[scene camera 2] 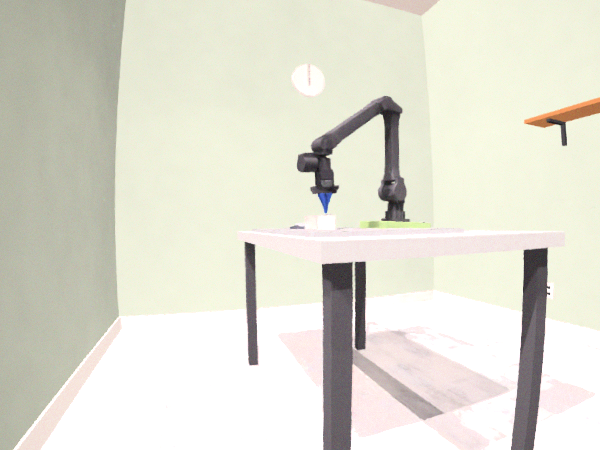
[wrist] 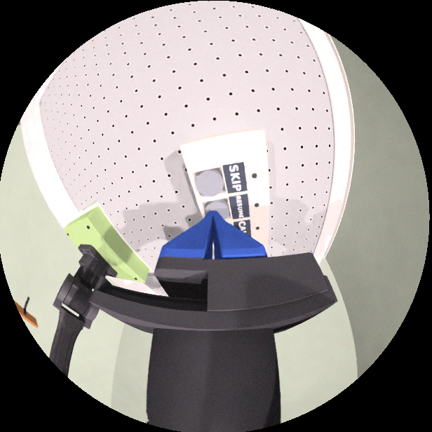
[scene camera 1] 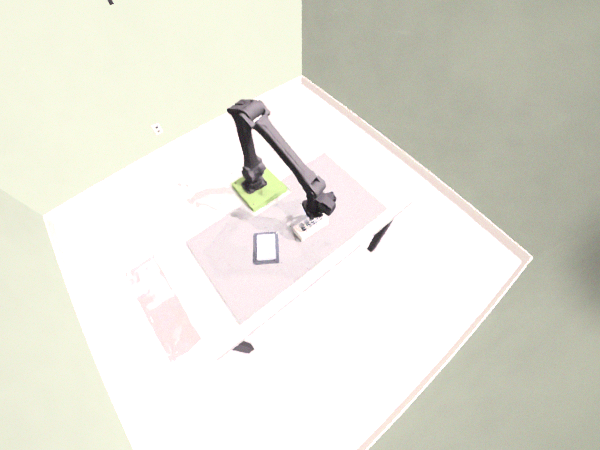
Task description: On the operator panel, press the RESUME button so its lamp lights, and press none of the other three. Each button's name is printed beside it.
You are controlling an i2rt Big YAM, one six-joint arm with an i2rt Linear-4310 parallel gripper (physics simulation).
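Frame: origin at the arm's base, x left, y ahead, z down, level; metres.
Seen in the pictures: gripper, fingertip midpoint: (scene camera 2: 325, 213) (scene camera 1: 311, 217); arm's base at its link origin: (scene camera 2: 394, 222) (scene camera 1: 254, 184).
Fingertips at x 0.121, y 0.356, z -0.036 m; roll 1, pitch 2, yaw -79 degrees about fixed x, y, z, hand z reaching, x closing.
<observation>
Pixels of each thing's top centre, then the offset from my fingertips to it. Level surfaces: height alone.
- white operator panel at its top centre: (scene camera 2: 319, 214) (scene camera 1: 311, 222) dx -0.014, dy +0.022, dz +0.005 m
- dark-framed tablet-like object at its top centre: (scene camera 1: 265, 246) dx -0.256, dy -0.010, dz +0.034 m
- perforated mat at its surface level: dz +0.061 m
The white operator panel (scene camera 1: 302, 234) (scene camera 2: 326, 222) (wrist: 225, 145) lies under my gripper. In the wrist view the SKIP button (wrist: 209, 183) is a grey disc beside its label. The RESUME button (wrist: 216, 206) is nearer the fingers, beside the RESUME label (wrist: 239, 205); its lower edge is covered by the fingertips. The small lamps beside SKIP (wrist: 254, 176) and RESUME (wrist: 256, 205) are dark. The CALL label (wrist: 242, 227) is partly hidden, and the fourth button is hidden. My gripper (scene camera 2: 326, 212) (wrist: 212, 216) is shut and empty, pointing down very close above the panel; contact cannot be told.
A dark-framed tablet-like object (scene camera 1: 266, 246) lies beside the panel on the perforated mat (scene camera 1: 225, 270) (wrist: 165, 75). The arm's base stands on a green plate (scene camera 1: 272, 187) (scene camera 2: 370, 224) (wrist: 107, 240) at the table's rear. An orange shelf (scene camera 2: 565, 114) is on the wall.
</observation>
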